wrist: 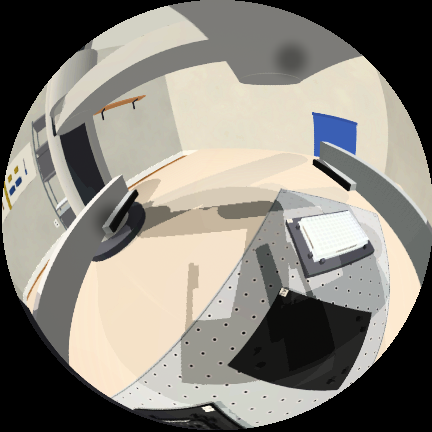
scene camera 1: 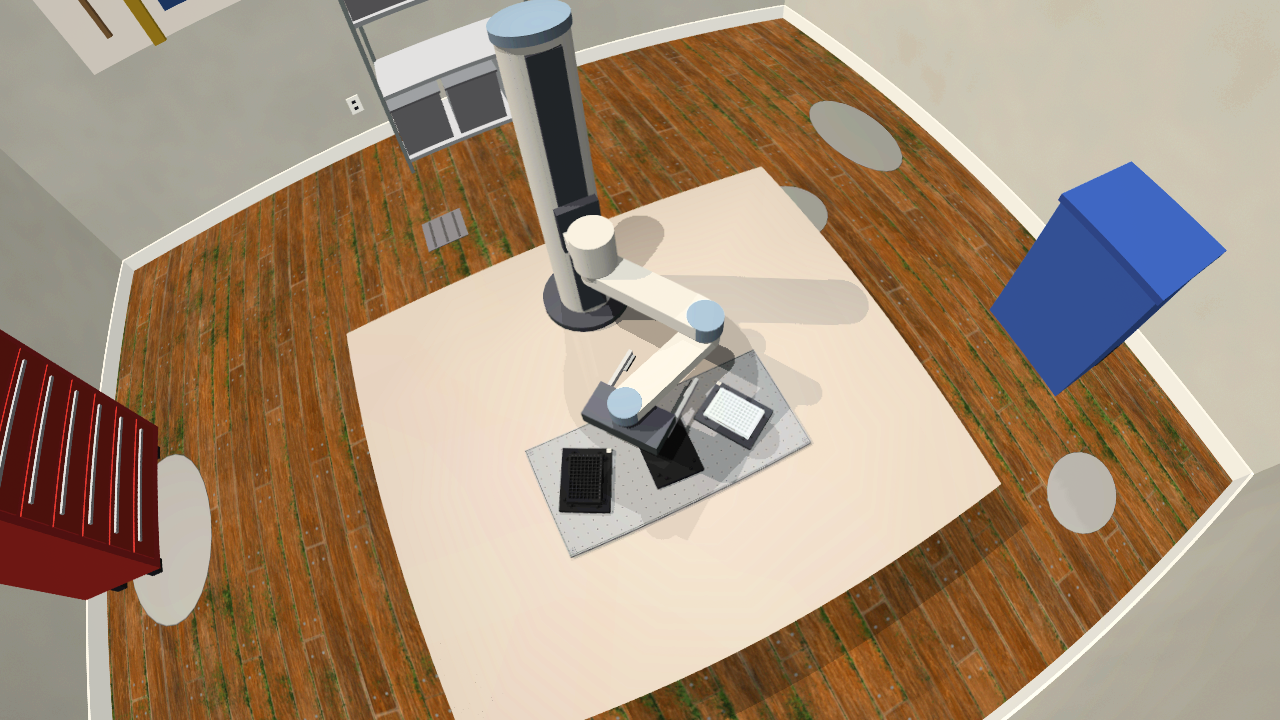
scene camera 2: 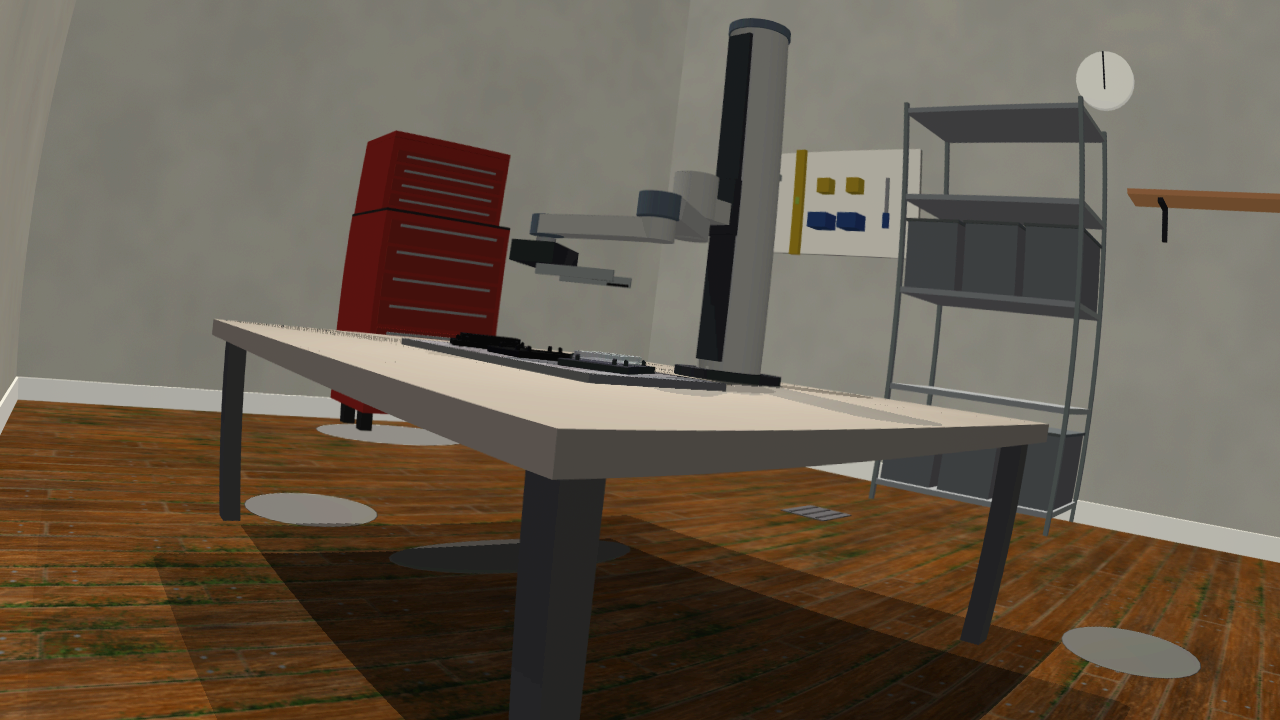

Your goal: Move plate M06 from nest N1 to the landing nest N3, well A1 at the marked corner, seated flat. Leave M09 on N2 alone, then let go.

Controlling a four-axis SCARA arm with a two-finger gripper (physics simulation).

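A white plate (scene camera 1: 735, 411) (wrist: 334, 234) sits on a dark nest (wrist: 315, 270) at one end of the perforated base plate. A black plate (scene camera 1: 586, 479) (scene camera 2: 486, 340) sits on a nest at the other end. The middle nest (scene camera 1: 673, 467) (wrist: 310, 345) is black and bare, with a small white mark at one corner in the wrist view. No plate or nest labels are readable, so I cannot tell which plate is M06. My gripper (scene camera 1: 663, 368) (scene camera 2: 623, 279) (wrist: 224, 159) is open and empty, high above the table, its fingers pointing away from the middle nest.
The perforated base plate (scene camera 1: 626, 503) (wrist: 215, 330) lies on the pale table (scene camera 1: 716, 573) (scene camera 2: 429, 385). The arm's column (scene camera 1: 546, 161) (scene camera 2: 760, 205) rises behind it. A red tool cabinet (scene camera 1: 80, 483) (scene camera 2: 429, 268), a shelf unit (scene camera 2: 993, 198) and a blue box (scene camera 1: 1100, 268) stand off the table.
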